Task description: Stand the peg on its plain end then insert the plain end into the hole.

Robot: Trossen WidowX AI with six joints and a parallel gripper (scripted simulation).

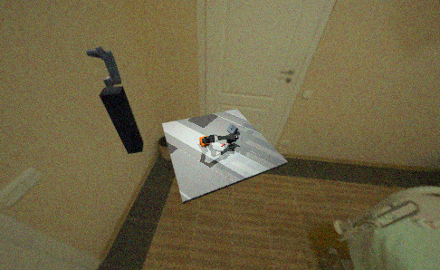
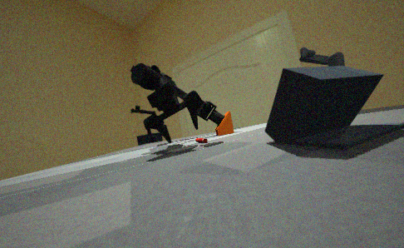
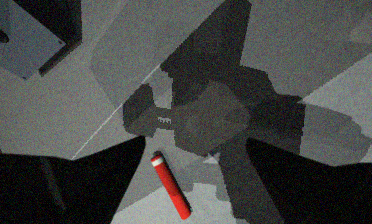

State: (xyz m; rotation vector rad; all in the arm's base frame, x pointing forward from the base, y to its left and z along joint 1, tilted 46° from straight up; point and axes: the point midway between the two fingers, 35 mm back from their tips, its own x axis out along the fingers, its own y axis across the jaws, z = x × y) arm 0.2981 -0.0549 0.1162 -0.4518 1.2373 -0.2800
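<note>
Right now the red peg is 5 cm behind my gripper tip, 4 cm to the left of it and 3 cm below it. Also, from my gripper tip: sloped panel 27 cm to the left, 14 cm ahead, 1 cm above.
</note>
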